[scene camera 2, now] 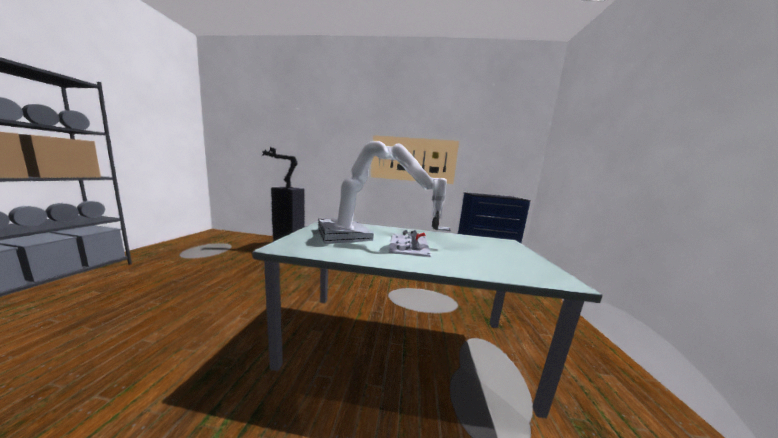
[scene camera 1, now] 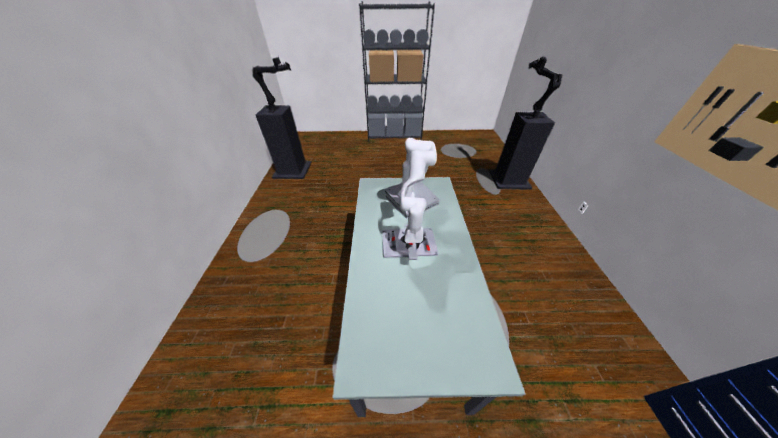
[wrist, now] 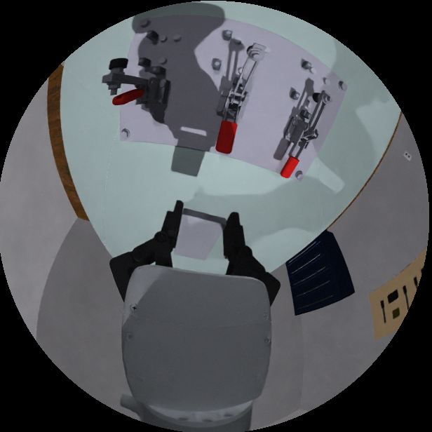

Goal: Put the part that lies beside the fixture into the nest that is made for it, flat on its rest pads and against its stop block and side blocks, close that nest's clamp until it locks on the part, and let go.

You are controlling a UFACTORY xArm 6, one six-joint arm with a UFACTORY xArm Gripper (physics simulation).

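My gripper is shut on a flat, light grey plate-like part. The part hangs above the table, out past the front edge of the fixture plate. The fixture carries three clamps with red handles: a left clamp, a middle clamp and a right clamp. The left clamp's arm reaches out sideways over the plate's left edge. Small blocks and round pads stand behind the clamps. In scene camera 1 the arm hides part of the fixture.
The fixture stands on a pale green table. The arm's grey base is behind the fixture. A dark blue cabinet stands beyond the table. A shelf rack and two pedestals with small black arms stand farther back.
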